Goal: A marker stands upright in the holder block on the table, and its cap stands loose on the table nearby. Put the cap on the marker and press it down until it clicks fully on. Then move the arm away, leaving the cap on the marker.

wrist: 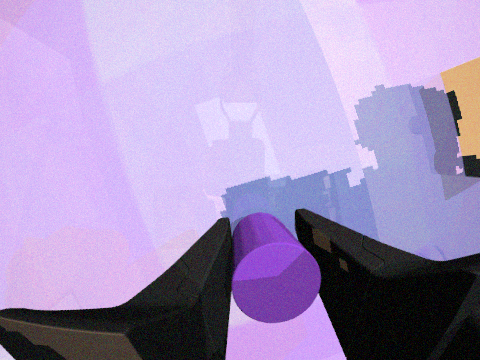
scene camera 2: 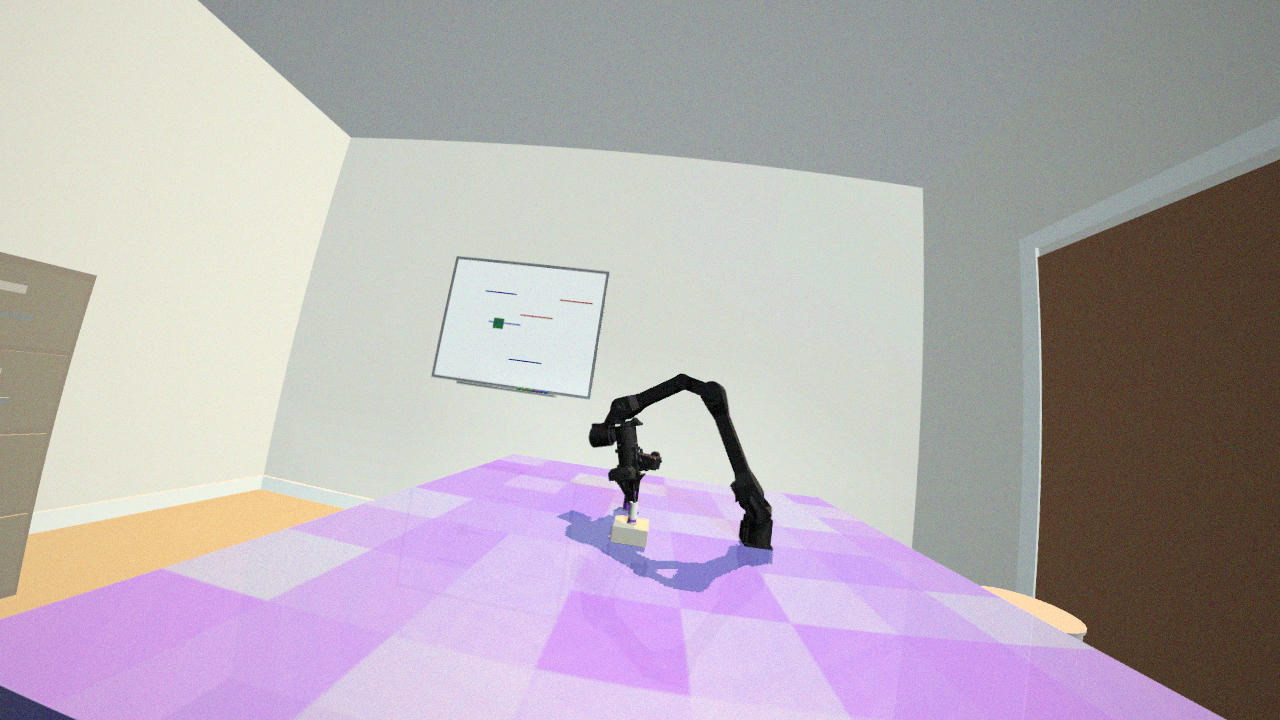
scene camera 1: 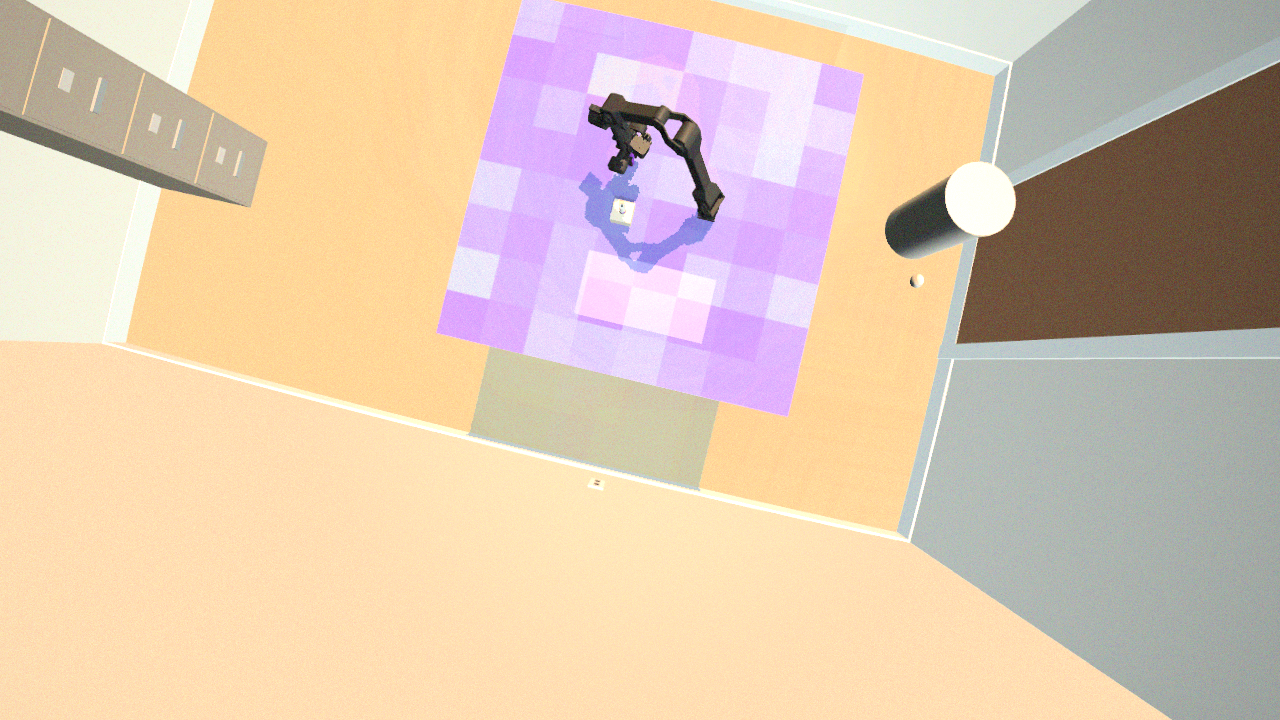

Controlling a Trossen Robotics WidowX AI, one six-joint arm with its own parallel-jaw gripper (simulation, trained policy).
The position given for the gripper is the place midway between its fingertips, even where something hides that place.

Observation:
In view: the gripper (scene camera 2: 633,503) and a purple cap (wrist: 274,278).
The gripper shows as well in the wrist view (wrist: 262,222) and in scene camera 1 (scene camera 1: 633,162).

